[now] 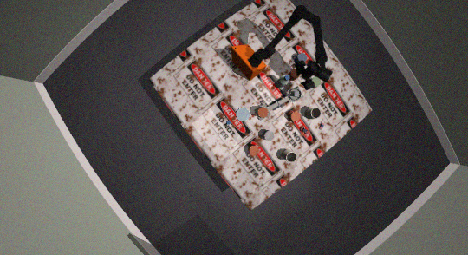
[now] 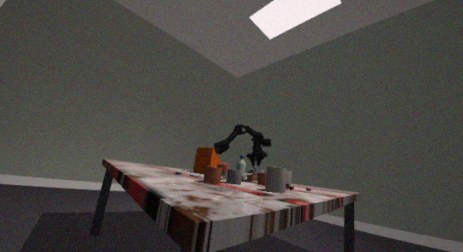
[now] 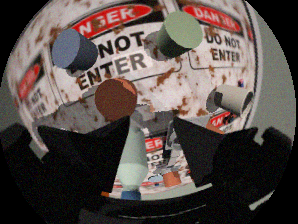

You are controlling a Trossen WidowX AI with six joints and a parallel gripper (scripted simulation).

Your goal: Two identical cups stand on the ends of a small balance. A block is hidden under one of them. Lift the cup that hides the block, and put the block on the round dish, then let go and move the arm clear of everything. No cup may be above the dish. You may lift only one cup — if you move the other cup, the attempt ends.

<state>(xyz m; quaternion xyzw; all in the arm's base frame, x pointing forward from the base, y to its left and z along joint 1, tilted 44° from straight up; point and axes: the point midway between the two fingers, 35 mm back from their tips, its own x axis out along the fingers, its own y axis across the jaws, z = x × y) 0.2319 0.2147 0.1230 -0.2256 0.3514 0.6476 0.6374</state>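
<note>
Now: gripper tip 45 cm to the left of the pale blue round dish, 10 cm above it and 1 cm short of it. The rest, counted from my gripper tip: green cup 11 cm to the left, 8 cm ahead, 6 cm below; then bottle 10 cm to the right, 5 cm behind, 1 cm above; then balance 19 cm to the right, 7 cm ahead, 6 cm below.
</note>
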